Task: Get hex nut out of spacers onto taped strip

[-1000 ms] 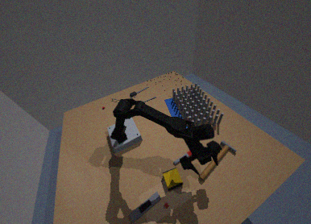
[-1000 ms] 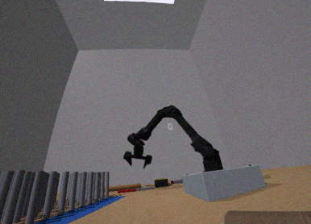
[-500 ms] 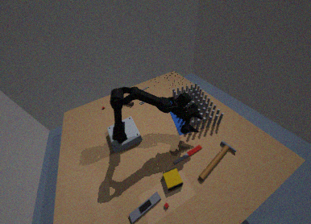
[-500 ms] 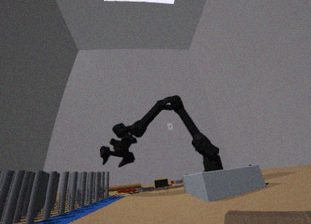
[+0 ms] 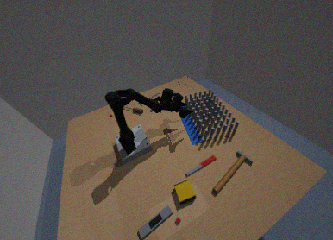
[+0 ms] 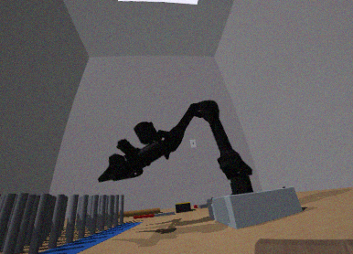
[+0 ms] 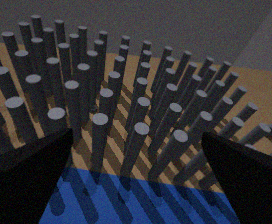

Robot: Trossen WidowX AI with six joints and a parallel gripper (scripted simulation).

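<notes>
Right now my gripper tip is 49 cm to the right of the hook tool, 30 cm past it and 14 cm above it. From my gripper tip the other things lie so: yellow block (34 cm to the right, 34 cm behind, 13 cm below); then red-and-grey screwdriver (29 cm to the right, 18 cm behind, 15 cm below); then blue taped strip (15 cm below, 2 cm to the left).
</notes>
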